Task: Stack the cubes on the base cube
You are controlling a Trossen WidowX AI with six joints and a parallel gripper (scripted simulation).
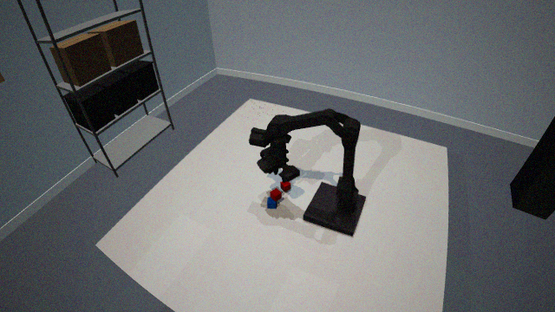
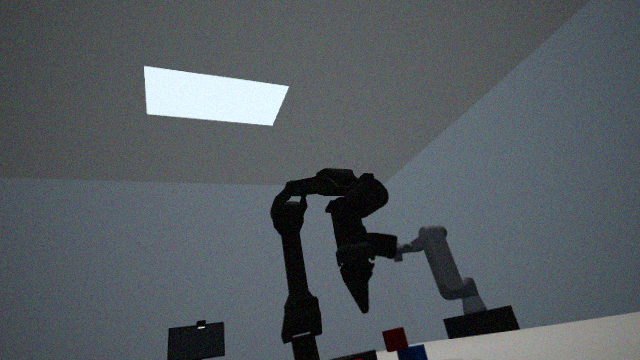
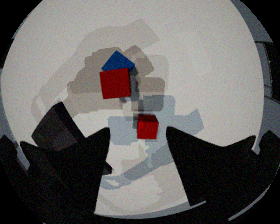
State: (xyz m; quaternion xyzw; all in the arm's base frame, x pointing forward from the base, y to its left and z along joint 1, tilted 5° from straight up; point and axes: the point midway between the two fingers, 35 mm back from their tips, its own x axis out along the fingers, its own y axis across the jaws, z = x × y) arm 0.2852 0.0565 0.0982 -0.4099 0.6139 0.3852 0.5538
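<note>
Right now my gripper tip is 8 cm above the blue base cube and 7 cm to the right of it.
</note>
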